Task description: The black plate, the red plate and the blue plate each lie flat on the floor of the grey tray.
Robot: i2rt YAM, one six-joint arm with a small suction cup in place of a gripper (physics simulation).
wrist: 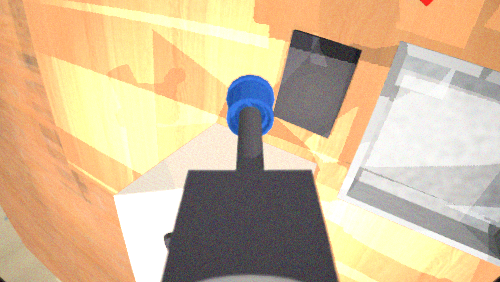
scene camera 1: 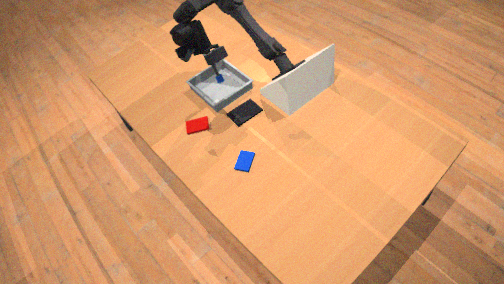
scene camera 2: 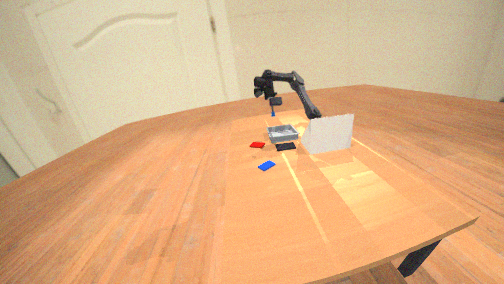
My suction cup [wrist: 245, 88] carries nothing. The cup is 24 cm from the middle of a black plate [wrist: 317, 73], above it. On the table rests a grey tray [scene camera 1: 236, 83].
The grey tray shows as well in the wrist view [wrist: 421, 162].
